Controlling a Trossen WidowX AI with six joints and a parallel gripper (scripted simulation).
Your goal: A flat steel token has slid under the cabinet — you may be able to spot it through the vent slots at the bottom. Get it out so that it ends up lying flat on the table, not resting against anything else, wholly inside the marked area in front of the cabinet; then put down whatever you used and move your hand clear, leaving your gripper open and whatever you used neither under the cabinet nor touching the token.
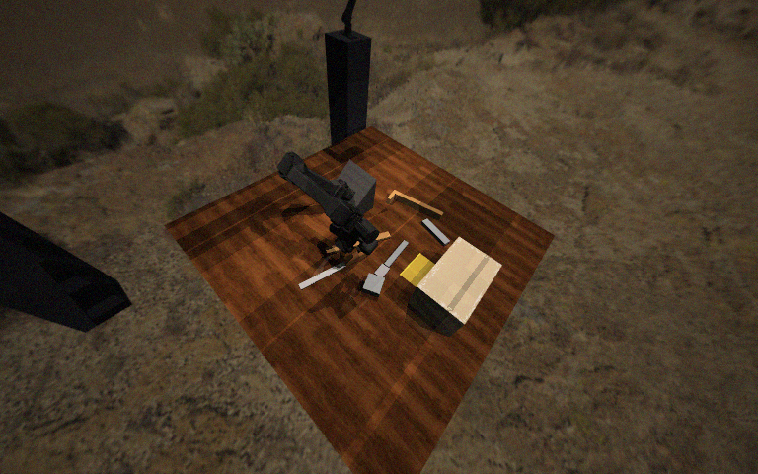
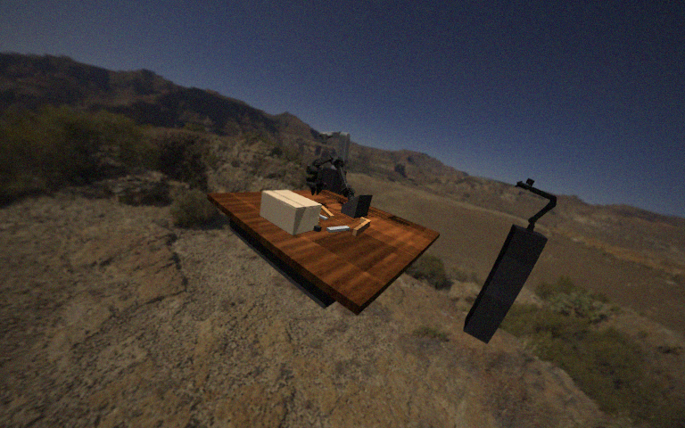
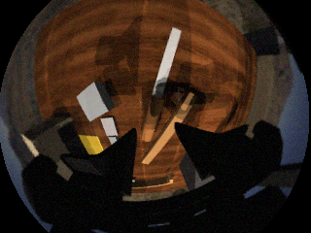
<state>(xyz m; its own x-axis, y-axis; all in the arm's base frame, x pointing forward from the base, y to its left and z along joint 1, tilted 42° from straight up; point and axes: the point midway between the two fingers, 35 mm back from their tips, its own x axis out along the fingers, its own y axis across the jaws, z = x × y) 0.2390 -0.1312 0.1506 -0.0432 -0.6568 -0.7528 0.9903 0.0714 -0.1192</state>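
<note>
Now: the wooden stick 9 cm below my gripper tip, 8 cm to the left of it and 5 cm behind it. Round my gripper tip: grey block 14 cm ahead, 8 cm below, 3 cm to the right; grey scraper 12 cm ahead, 11 cm to the left, 9 cm below; grey bar 39 cm to the left, 17 cm ahead, 9 cm below.
</note>
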